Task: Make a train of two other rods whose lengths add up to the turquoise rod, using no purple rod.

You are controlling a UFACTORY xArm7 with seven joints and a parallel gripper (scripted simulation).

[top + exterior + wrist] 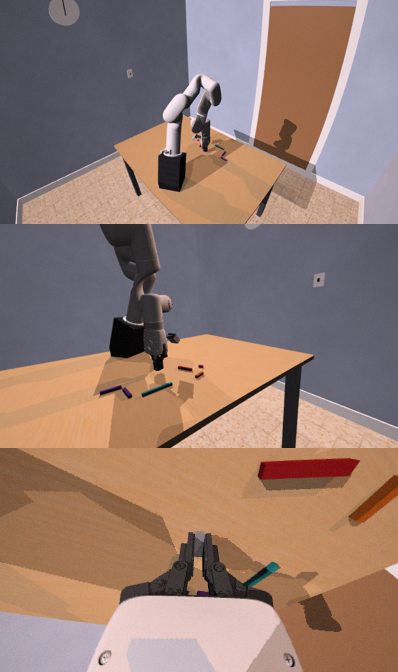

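My gripper is now 2 cm above the grey rod. Round my hand: orange rod 14 cm ahead, 11 cm to the left, 3 cm below; turquoise rod 13 cm ahead, 5 cm to the right, 3 cm below; red rod 5 cm ahead, 10 cm to the left, 3 cm below.
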